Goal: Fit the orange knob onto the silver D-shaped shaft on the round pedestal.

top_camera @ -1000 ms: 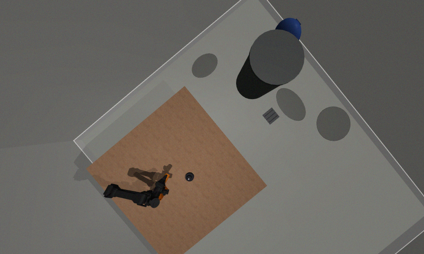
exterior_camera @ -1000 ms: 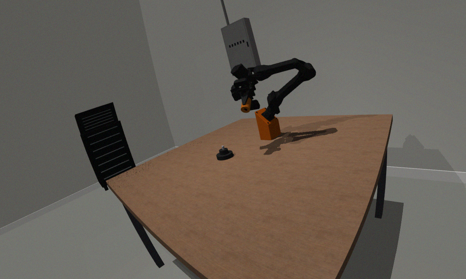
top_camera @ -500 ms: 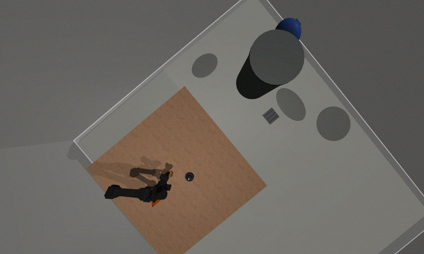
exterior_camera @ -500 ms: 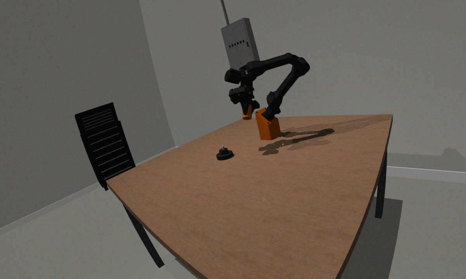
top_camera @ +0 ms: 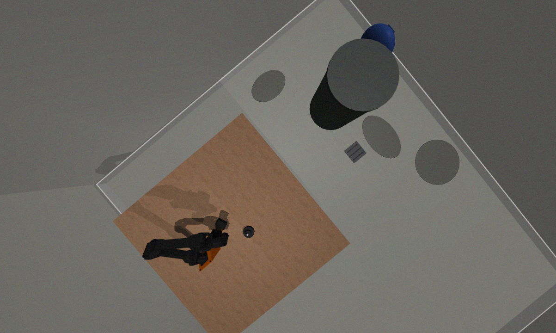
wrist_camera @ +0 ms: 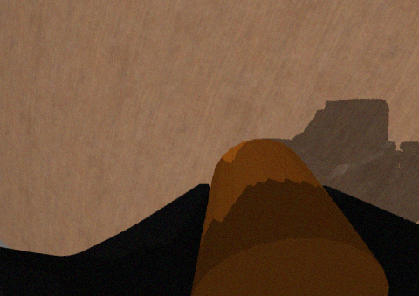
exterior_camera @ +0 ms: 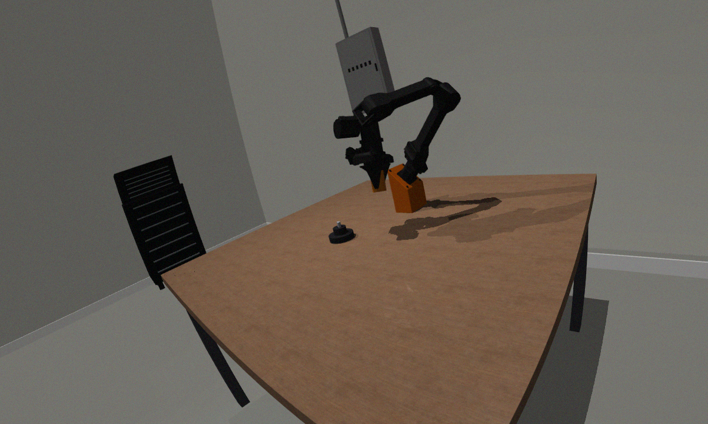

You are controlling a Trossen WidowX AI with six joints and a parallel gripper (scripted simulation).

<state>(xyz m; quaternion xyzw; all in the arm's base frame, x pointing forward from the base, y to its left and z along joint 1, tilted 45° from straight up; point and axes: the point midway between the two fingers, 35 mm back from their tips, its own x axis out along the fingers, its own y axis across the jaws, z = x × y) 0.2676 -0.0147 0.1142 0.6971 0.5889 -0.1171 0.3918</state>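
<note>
Right now the round black pedestal is 2 cm ahead of my gripper tip, 18 cm to the right of it and 13 cm below it. Also, from my gripper tip: orange knob: 1 cm behind, 3 cm above.
</note>
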